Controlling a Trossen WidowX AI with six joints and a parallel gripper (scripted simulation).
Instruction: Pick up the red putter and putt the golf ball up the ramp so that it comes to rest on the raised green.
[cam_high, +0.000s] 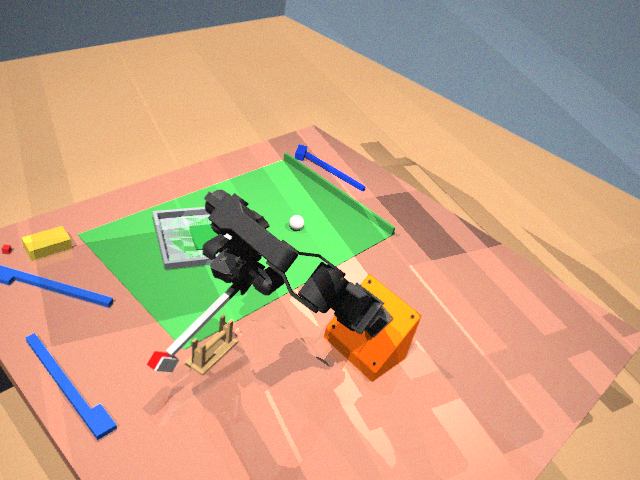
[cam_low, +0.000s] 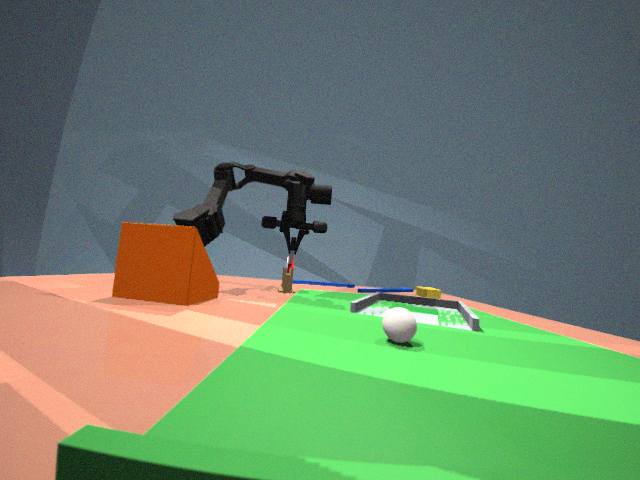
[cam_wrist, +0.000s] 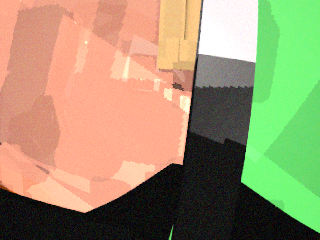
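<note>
My gripper tip is 110 mm to the right of the red putter and 40 mm past it. Round my gripper tip: green mat: 280 mm ahead, 200 mm to the right, 110 mm below; then tan putter stand: 80 mm to the left, 80 mm below, 30 mm behind; then white golf ball: 340 mm to the right, 240 mm ahead, 90 mm below.
</note>
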